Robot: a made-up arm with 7 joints.
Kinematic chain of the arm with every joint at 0, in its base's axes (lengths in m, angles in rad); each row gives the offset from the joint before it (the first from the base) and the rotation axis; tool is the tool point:
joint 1: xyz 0 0 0.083 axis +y
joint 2: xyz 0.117 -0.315 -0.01 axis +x
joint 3: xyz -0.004 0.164 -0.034 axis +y
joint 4: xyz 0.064 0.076 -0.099 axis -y
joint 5: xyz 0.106 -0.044 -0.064 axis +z
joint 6: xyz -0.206 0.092 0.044 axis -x
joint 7: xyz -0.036 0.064 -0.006 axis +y
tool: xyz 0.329 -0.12 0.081
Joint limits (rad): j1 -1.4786..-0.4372 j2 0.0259..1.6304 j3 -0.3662..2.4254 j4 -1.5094..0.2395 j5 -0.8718..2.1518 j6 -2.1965..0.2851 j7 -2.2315..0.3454
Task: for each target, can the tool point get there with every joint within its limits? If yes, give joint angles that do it. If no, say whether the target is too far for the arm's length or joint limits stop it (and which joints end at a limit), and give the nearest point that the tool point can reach.
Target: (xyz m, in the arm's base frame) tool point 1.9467 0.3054 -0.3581
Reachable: no: too far | nearest point 0.6968 -0.1081 -0.0492 | short by 1.352 m
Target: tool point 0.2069 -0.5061 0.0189
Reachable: yes | joints -1.2515 0.1730 1.0226 -0.5975 0.8542 -1.5073 -1.6989
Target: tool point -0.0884 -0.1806 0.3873
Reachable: yes | joints -1.0935 1.2953 0.3734 -0.0776 1.7224 0.0923 -0.1720
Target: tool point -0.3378 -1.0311 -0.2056
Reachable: no: joint limits stop it (at a limit: joint 1, joint 3, joint 4, joint 5, joint 7) | nearest point -0.2093 -0.7463 -0.0979 | short by 0.330 m
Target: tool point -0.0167 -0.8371 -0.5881
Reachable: no: joint limits stop it (at a limit: joint 1, joint 2, joint 4, joint 5, joint 7) | nearest point 0.0226 -0.5821 -0.3863 | short by 0.328 m
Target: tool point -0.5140 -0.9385 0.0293
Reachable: no: joint limits stop it (at a limit: joint 1, joint 2, joint 4, joint 6, joint 7) | nearest point -0.4209 -0.7031 0.0996 | short by 0.263 m
